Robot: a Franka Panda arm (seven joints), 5 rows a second.
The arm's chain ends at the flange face. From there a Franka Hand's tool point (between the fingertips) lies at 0.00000 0.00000 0.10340 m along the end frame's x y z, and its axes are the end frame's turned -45 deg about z.
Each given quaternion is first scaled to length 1.
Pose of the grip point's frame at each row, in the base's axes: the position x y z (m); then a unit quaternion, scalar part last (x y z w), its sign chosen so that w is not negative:
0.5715 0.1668 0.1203 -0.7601 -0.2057 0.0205 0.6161
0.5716 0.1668 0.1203 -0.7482 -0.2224 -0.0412 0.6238
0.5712 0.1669 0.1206 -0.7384 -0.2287 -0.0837 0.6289
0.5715 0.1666 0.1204 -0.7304 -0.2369 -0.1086 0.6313
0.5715 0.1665 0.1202 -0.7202 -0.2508 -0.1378 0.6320
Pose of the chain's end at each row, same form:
0.6009 0.0708 0.1451 -0.7809 0.1008 0.2547 0.5613
0.5939 0.0684 0.1429 -0.7763 0.0808 0.2006 0.5921
0.5882 0.0669 0.1408 -0.7697 0.0713 0.1633 0.6130
0.5860 0.0659 0.1389 -0.7655 0.0606 0.1413 0.6248
0.5838 0.0652 0.1371 -0.7614 0.0439 0.1145 0.6366

